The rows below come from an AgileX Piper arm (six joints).
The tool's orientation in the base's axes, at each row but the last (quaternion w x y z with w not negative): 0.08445, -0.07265, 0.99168, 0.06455; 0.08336, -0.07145, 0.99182, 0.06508; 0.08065, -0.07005, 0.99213, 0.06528; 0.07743, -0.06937, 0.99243, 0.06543; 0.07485, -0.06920, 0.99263, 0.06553; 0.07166, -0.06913, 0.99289, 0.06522; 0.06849, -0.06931, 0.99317, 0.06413; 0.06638, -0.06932, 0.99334, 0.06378
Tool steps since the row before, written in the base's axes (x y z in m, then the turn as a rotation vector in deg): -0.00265, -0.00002, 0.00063, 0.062, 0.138, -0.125; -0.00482, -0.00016, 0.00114, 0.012, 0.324, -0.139; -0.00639, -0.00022, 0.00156, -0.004, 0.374, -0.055; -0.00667, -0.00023, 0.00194, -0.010, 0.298, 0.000; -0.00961, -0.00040, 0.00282, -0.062, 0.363, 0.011; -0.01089, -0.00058, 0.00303, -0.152, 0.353, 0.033; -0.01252, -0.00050, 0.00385, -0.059, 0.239, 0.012; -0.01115, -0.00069, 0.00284, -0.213, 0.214, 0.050
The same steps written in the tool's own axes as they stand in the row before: 0.00248, 0.00046, -0.00104, -0.057, 0.111, 0.151; 0.00453, 0.00071, -0.00189, -0.030, 0.300, 0.183; 0.00601, 0.00092, -0.00252, -0.035, 0.361, 0.106; 0.00624, 0.00099, -0.00290, -0.028, 0.294, 0.040; 0.00902, 0.00136, -0.00416, 0.013, 0.367, 0.032; 0.01029, 0.00139, -0.00451, 0.099, 0.373, -0.003; 0.01179, 0.00180, -0.00544, 0.025, 0.245, 0.013; 0.01063, 0.00129, -0.00426, 0.174, 0.247, -0.046
